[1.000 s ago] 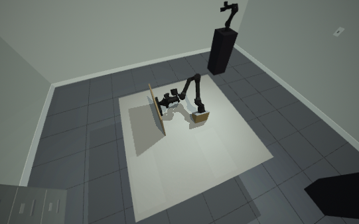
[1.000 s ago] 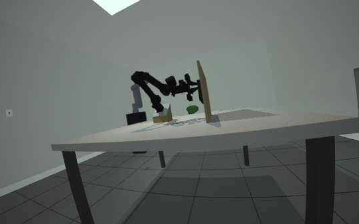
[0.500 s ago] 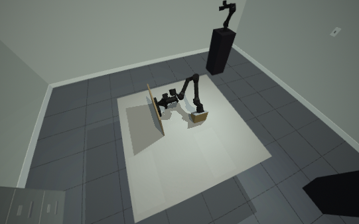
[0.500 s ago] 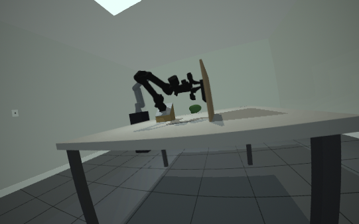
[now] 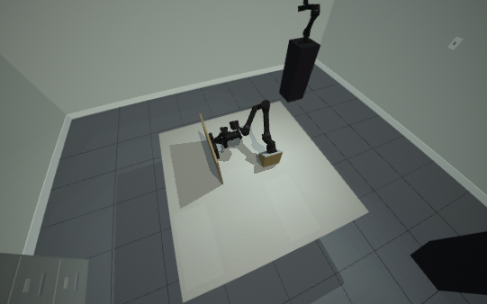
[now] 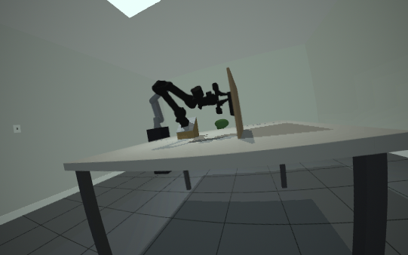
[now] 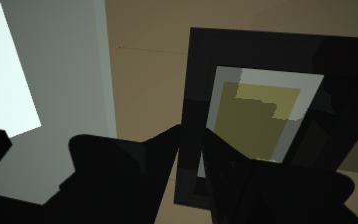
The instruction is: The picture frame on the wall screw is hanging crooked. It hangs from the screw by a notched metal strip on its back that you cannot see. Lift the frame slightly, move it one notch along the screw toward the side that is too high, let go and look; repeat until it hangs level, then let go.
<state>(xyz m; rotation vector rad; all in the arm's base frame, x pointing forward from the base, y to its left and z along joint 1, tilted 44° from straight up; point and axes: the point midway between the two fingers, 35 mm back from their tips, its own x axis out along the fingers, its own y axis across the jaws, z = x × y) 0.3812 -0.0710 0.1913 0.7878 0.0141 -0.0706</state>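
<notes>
Now: the picture frame 10 mm ahead of my gripper tip and 50 mm below it. Also, from my gripper tip: panel: 20 mm ahead, 10 mm to the left, 70 mm below.
</notes>
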